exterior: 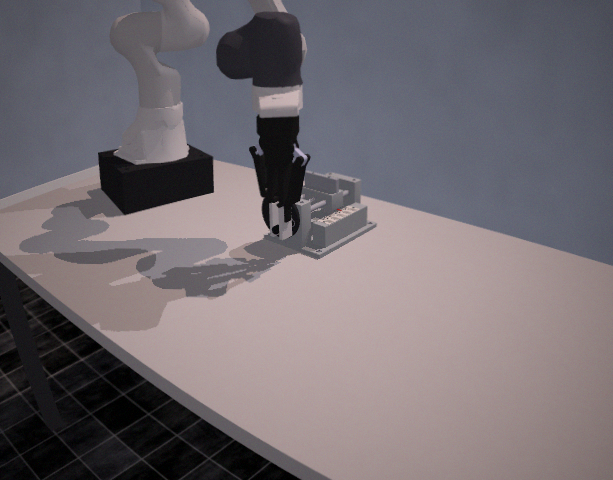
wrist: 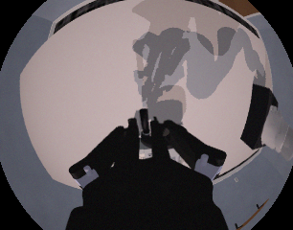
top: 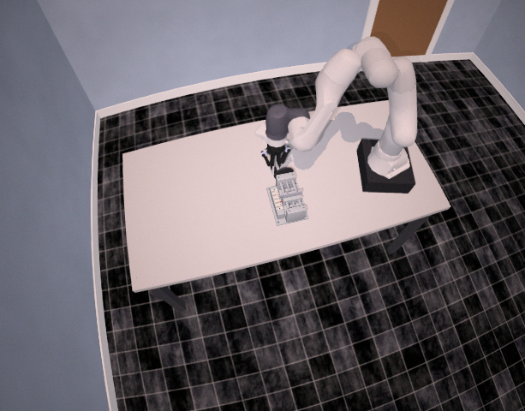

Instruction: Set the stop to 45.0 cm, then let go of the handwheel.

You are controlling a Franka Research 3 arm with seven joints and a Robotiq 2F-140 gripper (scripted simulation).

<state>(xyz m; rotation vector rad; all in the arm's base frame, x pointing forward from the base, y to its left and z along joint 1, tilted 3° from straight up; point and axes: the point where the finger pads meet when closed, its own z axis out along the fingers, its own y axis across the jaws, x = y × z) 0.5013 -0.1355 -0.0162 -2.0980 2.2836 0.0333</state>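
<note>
The black handwheel lies 10 mm behind my hand, 20 mm to the left of it and 20 mm below it. The rest, counted from my hand: grey stop fixture: 10 mm behind, 160 mm to the left, 10 mm above.
</note>
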